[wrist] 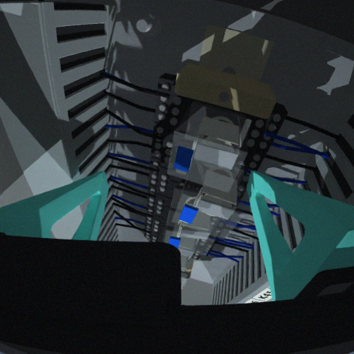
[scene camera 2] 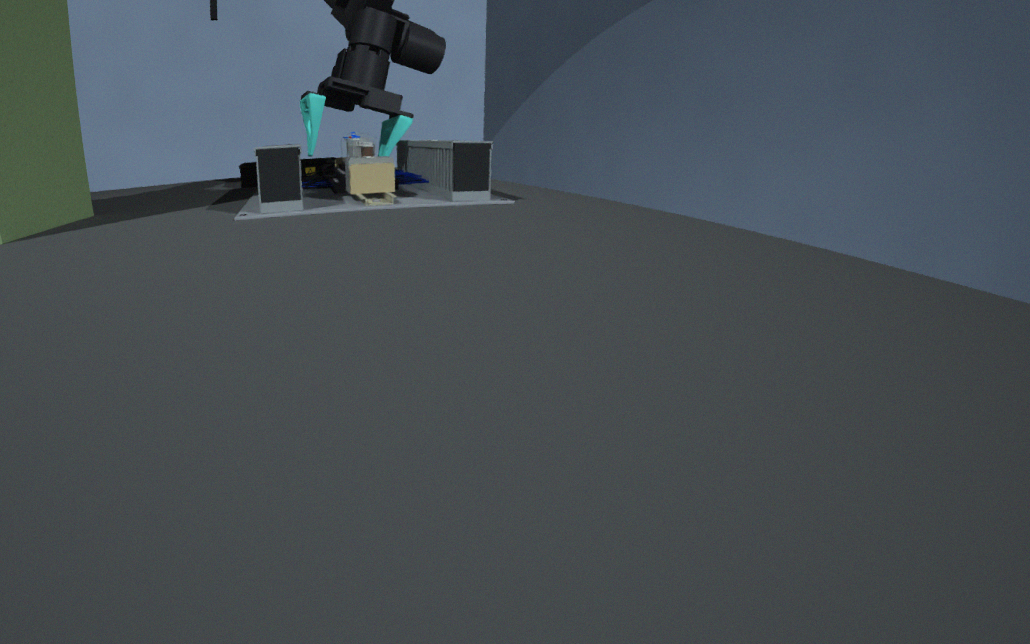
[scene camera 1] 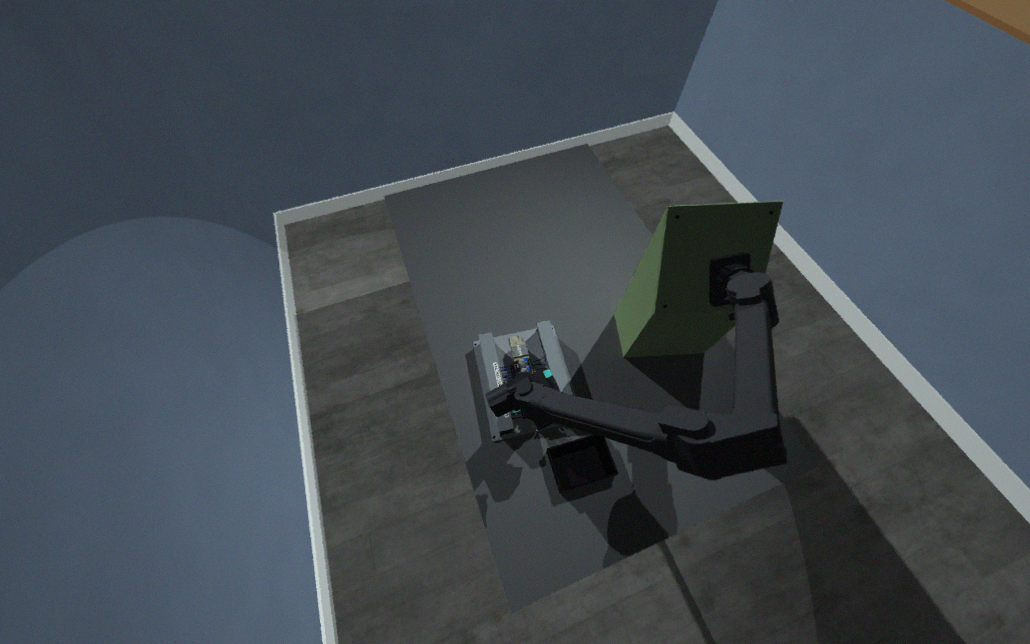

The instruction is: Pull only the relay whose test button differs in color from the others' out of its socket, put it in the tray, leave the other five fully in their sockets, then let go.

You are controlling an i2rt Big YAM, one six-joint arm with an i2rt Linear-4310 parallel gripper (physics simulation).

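Pixels of known places: arm's base, origin of the base link: [scene camera 1: 727, 278].
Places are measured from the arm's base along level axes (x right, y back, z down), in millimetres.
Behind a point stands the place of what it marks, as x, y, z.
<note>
Clear relays stand in a row of sockets. In the wrist view the first relay [wrist: 215, 155], the second relay [wrist: 220, 187] and a third farther along show blue test buttons; the others are hidden or too small to tell, and no differently coloured button can be made out. My gripper [scene camera 1: 531, 392] @(-112, -474, 319) [scene camera 2: 346, 155] @(-112, -474, 319) [wrist: 177, 178] is open and empty, its teal fingers above and on either side of the row. The black tray [scene camera 1: 588, 484] @(-370, -382, 319) stands beside the panel's near end in the first scene view. The arm hides much of the row there.
Grey slotted wire ducts [scene camera 1: 562, 356] [scene camera 2: 470, 170] @(93, -591, 320) [wrist: 60, 100] flank the row on both sides, with blue and black wires between. A beige end block [scene camera 2: 370, 176] @(55, -495, 327) [wrist: 225, 90] closes one end of the row. The green pedestal [scene camera 1: 698, 258] @(41, -76, -43) [scene camera 2: 34, 113] @(49, -164, 242) carries the arm.
</note>
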